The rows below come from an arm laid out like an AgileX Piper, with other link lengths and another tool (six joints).
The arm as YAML. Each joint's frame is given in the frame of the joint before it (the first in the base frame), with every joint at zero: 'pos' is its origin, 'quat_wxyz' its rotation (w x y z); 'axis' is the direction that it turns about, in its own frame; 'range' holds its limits. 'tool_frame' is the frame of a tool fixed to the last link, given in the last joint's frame.
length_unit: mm
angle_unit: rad
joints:
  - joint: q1
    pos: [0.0, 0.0, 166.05]
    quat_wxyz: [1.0, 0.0, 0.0, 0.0]
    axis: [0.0, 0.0, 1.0]
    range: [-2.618, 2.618]
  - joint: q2
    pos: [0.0, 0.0, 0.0]
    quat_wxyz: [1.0, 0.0, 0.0, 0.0]
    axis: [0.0, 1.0, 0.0]
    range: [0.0, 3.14]
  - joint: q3
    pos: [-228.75, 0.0, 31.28]
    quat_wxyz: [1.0, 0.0, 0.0, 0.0]
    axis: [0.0, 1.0, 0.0]
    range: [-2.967, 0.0]
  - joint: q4
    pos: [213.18, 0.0, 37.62]
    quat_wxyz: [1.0, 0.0, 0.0, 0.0]
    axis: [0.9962, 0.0, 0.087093]
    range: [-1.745, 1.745]
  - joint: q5
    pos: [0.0, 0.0, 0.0]
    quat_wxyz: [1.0, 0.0, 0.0, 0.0]
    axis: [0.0, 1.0, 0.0]
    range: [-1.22, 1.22]
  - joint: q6
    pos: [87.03, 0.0, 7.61]
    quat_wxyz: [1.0, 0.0, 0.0, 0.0]
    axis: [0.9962, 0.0, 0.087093]
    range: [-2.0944, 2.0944]
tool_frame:
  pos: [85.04, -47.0, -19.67]
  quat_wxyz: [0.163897, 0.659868, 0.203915, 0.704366]
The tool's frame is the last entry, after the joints.
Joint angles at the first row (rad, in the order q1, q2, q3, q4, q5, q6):
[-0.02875 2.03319 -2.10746 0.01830 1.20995 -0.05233]
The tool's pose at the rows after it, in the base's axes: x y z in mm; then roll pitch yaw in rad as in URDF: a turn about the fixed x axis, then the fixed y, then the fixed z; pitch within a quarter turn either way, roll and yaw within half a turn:
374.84 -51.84 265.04 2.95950 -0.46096 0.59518
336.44 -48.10 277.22 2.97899 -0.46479 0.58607
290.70 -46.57 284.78 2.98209 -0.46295 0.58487
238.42 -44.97 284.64 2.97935 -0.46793 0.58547
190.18 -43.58 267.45 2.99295 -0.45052 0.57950
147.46 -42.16 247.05 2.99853 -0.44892 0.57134
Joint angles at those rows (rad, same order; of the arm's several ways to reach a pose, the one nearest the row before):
[-0.02874 1.89471 -1.97157 0.04167 1.20995 -0.04224]
[-0.02875 1.71920 -1.78921 0.05668 1.20997 -0.03901]
[-0.02873 1.51871 -1.58560 0.05789 1.20994 -0.03899]
[-0.02875 1.28907 -1.36162 0.05837 1.21007 -0.03819]
[-0.02875 1.08398 -1.13627 0.05837 1.21107 -0.03819]
[-0.02873 0.88249 -0.93592 0.05836 1.21601 -0.03131]

